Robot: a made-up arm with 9 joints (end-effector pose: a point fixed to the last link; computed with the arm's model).
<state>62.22 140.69 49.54 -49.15 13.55 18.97 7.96 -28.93 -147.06</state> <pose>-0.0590 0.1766 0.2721 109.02 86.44 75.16</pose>
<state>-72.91 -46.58 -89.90 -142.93 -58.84 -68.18 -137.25 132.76 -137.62</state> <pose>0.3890 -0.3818 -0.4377 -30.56 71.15 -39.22</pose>
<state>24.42 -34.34 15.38 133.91 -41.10 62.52 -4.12 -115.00 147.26</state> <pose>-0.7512 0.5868 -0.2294 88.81 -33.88 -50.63</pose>
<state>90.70 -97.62 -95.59 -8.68 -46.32 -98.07 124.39 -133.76 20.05</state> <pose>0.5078 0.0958 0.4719 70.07 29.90 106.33</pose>
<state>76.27 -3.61 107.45 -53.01 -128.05 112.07 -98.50 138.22 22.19</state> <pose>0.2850 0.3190 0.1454 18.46 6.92 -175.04</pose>
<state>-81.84 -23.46 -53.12 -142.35 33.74 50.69 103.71 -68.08 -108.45</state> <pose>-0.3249 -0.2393 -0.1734 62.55 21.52 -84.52</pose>
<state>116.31 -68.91 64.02 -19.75 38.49 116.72 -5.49 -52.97 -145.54</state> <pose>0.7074 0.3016 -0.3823 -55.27 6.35 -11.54</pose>
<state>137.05 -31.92 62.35 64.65 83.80 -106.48 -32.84 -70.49 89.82</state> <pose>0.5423 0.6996 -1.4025 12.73 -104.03 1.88</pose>
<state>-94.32 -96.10 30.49 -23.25 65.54 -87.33 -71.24 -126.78 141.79</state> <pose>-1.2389 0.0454 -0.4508 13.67 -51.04 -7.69</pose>
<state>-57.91 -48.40 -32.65 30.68 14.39 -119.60 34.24 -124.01 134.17</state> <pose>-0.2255 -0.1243 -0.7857 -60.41 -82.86 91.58</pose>
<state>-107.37 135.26 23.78 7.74 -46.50 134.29 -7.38 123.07 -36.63</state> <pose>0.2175 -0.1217 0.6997 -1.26 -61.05 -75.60</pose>
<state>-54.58 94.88 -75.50 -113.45 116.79 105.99 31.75 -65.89 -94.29</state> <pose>0.2628 -0.3349 0.2816 -130.16 62.28 -59.50</pose>
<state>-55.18 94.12 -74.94 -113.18 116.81 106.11 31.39 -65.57 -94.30</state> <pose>0.2673 -0.3369 0.2807 -129.54 61.09 -58.31</pose>
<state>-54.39 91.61 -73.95 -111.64 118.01 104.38 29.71 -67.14 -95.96</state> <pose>0.2594 -0.3764 0.2479 -132.01 60.86 -57.05</pose>
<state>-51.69 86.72 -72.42 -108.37 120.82 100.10 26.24 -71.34 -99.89</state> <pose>0.2266 -0.4645 0.1723 -138.71 62.20 -55.08</pose>
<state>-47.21 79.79 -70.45 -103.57 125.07 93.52 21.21 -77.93 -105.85</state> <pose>0.1508 -0.5855 0.0655 -149.09 65.72 -50.42</pose>
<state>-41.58 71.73 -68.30 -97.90 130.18 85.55 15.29 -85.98 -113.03</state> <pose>0.0224 -0.7018 -0.0456 159.99 -70.83 39.64</pose>
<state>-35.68 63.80 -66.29 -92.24 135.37 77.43 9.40 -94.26 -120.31</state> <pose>-0.1398 -0.7754 -0.1318 154.76 -69.97 19.96</pose>
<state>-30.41 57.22 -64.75 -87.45 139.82 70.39 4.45 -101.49 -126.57</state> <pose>-0.2918 -0.7979 -0.1799 150.79 -69.79 0.50</pose>
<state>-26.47 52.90 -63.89 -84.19 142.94 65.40 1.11 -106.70 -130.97</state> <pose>-0.3982 -0.7917 -0.1961 148.06 -69.79 -14.54</pose>
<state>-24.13 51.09 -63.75 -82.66 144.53 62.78 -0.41 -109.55 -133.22</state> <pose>-0.4522 -0.7809 -0.1941 146.12 -69.93 -22.77</pose>
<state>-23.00 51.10 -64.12 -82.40 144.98 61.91 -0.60 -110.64 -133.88</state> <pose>-0.4704 -0.7742 -0.1841 144.57 -70.21 -25.47</pose>
